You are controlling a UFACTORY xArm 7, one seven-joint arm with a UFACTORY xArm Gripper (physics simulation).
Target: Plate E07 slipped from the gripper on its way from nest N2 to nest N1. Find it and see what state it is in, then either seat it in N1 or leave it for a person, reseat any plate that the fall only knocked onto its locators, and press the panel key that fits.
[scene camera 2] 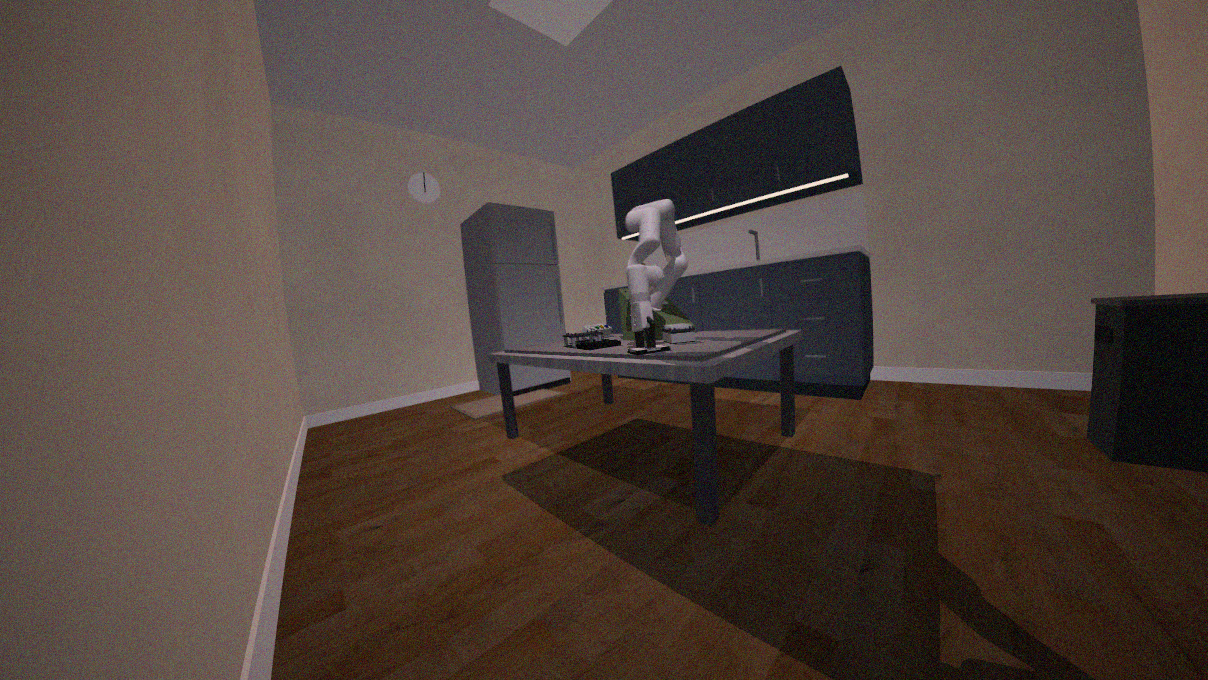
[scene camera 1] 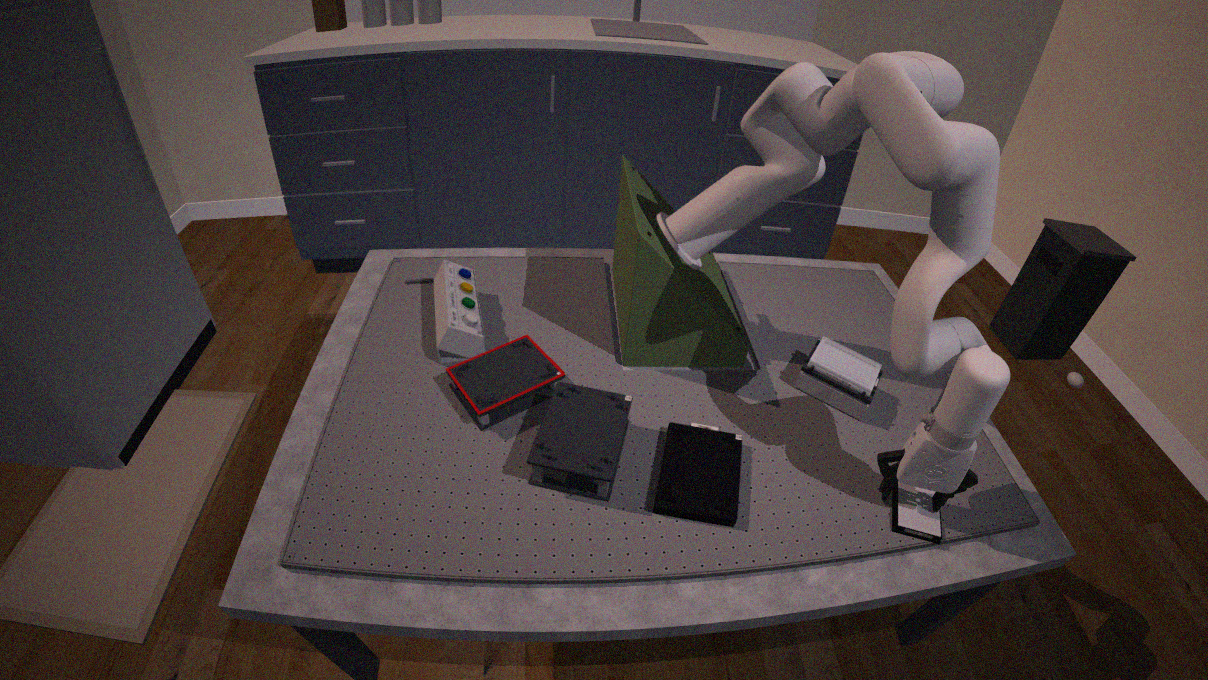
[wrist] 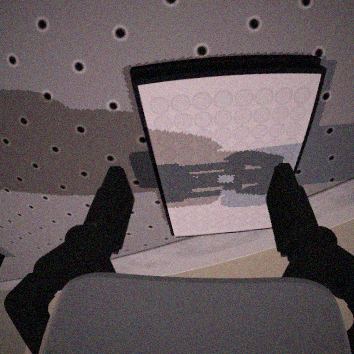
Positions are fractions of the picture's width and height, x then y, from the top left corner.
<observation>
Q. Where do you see a red-rimmed dark plate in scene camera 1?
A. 0.42,0.55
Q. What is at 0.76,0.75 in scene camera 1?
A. A white plate with dark rim.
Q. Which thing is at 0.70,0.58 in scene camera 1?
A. A white-topped shaker station.
</observation>
